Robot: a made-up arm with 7 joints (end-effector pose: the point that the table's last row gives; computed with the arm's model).
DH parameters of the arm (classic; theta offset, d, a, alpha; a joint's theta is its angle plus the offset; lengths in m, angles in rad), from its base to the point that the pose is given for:
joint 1: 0 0.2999 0 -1.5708
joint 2: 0 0 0 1.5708
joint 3: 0 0.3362 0.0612 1.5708
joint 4: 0 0 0.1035 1.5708
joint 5: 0 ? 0 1.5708
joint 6: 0 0 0.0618 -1.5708
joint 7: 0 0.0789 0 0
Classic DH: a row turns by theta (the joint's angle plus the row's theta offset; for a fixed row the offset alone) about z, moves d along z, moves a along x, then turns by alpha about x.
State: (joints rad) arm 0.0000 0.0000 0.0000 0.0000 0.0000 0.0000 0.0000
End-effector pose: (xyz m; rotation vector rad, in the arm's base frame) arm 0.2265 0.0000 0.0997 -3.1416 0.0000 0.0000
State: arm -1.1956 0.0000 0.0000 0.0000 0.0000 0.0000 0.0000
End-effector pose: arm 0.0830 -0.2107 0.0997 -2.5968 1.7682 0.0000
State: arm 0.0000 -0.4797 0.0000 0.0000 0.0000 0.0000 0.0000
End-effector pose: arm 0.2933 0.0000 0.2268 -3.0517 0.0000 -0.7463
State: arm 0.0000 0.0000 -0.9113 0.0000 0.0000 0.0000 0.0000
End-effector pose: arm 0.1388 -0.1790 0.0997 -2.8211 1.3824 0.0000
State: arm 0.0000 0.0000 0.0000 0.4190 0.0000 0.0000 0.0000
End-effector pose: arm 0.4304 0.0000 0.2134 -3.0729 0.0000 -0.6534
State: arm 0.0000 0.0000 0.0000 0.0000 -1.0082 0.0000 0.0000
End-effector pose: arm 0.1977 0.0523 0.0997 -2.7508 -1.5174 0.0000
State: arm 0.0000 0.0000 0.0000 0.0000 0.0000 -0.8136 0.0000
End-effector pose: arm 0.2645 0.0000 0.1693 -2.8852 0.0000 -1.2430
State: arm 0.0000 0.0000 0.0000 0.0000 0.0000 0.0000 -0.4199
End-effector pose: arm 0.2265 0.0000 0.0997 -3.0726 -0.6547 0.0000
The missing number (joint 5, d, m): 0.4575
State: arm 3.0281 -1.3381 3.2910 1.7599 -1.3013 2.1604 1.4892
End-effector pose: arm 0.5976 -0.0886 -0.0834 1.1622 -0.5220 -0.2138
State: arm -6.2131 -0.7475 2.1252 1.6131 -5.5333 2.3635 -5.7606
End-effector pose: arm -0.5254 0.3571 0.3632 1.4240 1.4619 -0.4378
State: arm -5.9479 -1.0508 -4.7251 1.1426 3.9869 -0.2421 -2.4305
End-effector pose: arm -0.3441 0.4684 0.3378 -1.8307 -1.0121 -0.7729
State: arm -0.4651 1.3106 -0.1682 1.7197 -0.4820 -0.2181 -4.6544
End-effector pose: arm 0.6049 -0.3672 -0.0807 -2.0231 2.0485 -0.8749
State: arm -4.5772 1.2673 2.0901 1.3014 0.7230 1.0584 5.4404
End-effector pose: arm -0.5339 0.0813 0.6887 0.8231 -1.1531 1.9250
